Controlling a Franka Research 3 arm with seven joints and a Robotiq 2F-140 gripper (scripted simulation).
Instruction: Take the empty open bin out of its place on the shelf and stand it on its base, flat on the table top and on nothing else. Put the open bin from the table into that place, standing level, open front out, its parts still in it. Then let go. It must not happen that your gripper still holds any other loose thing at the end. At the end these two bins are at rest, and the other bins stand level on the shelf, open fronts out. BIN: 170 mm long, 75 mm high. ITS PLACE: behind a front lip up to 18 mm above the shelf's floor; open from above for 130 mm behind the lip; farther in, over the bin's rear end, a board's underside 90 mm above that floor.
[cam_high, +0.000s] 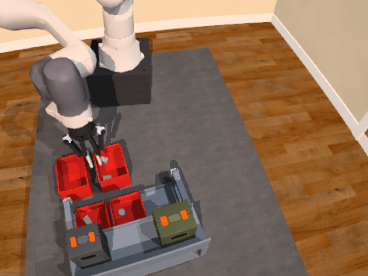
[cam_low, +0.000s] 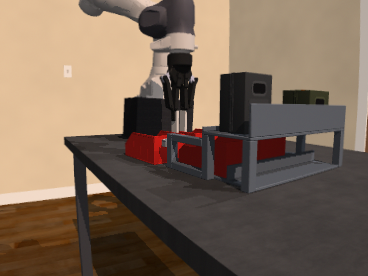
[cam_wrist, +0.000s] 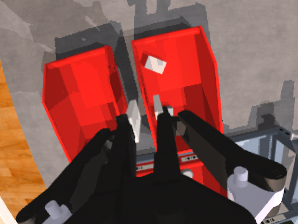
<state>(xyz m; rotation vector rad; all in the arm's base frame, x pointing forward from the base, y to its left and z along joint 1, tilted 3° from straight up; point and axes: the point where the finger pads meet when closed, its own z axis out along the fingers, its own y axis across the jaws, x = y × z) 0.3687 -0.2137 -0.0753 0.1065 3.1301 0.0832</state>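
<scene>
Now: the shelf lip 130 mm ahead of my hand, 60 mm to the left of it and 90 mm below it. From my hand the other things lie so: grey box 310 mm ahead, 80 mm to the right, 60 mm above; olive box 330 mm ahead, 150 mm to the left, 50 mm above.
</scene>
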